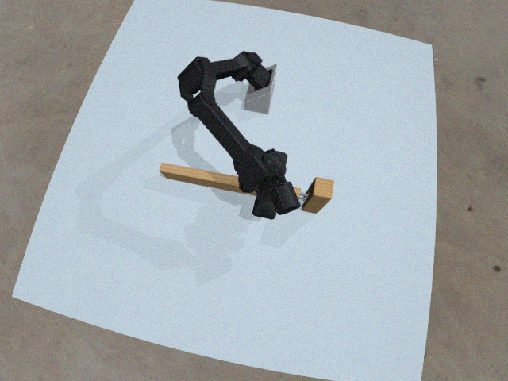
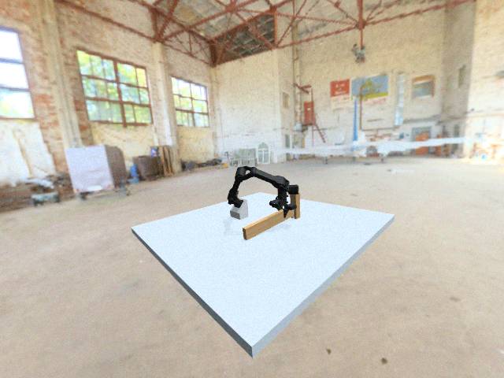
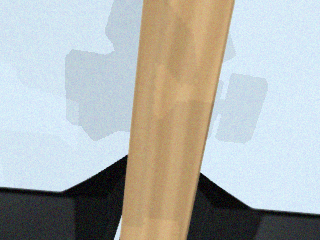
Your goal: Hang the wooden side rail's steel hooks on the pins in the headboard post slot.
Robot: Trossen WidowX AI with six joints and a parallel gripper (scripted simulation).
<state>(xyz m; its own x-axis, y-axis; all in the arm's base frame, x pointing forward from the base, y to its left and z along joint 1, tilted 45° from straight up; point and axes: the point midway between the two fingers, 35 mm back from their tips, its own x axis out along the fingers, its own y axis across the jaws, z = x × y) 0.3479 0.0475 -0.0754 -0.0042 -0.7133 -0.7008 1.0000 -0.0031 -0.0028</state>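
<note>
My gripper tip is 13 cm to the right of the headboard post and 4 cm below it.
</note>
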